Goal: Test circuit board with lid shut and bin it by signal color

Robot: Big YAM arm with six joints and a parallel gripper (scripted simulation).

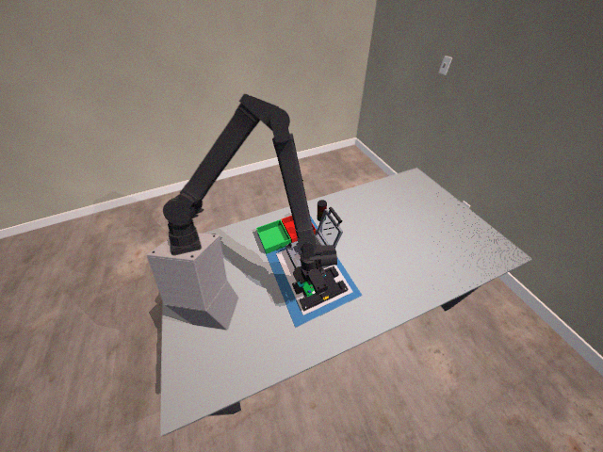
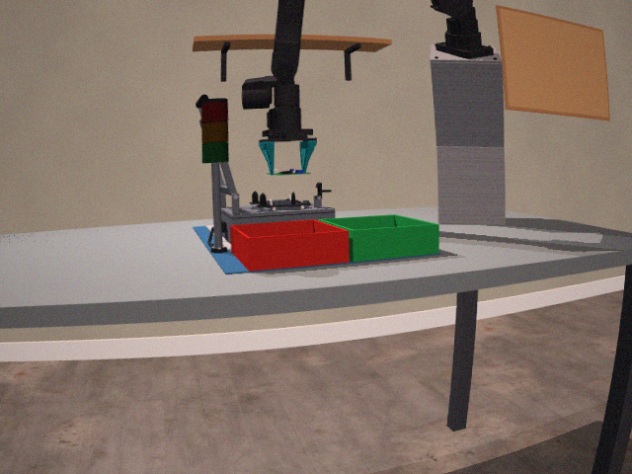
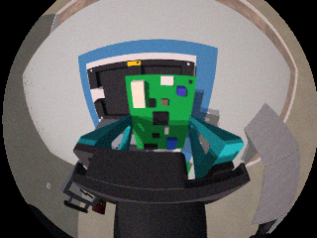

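Right now the green circuit board is right at my hand. From my hand the other things lie so: tester lid: 19 cm ahead, 16 cm to the left, 6 cm above; then tester plate: 8 cm ahead, 17 cm to the left, 5 cm below; then latch hook: 1 cm ahead, 23 cm to the left, 3 cm below.
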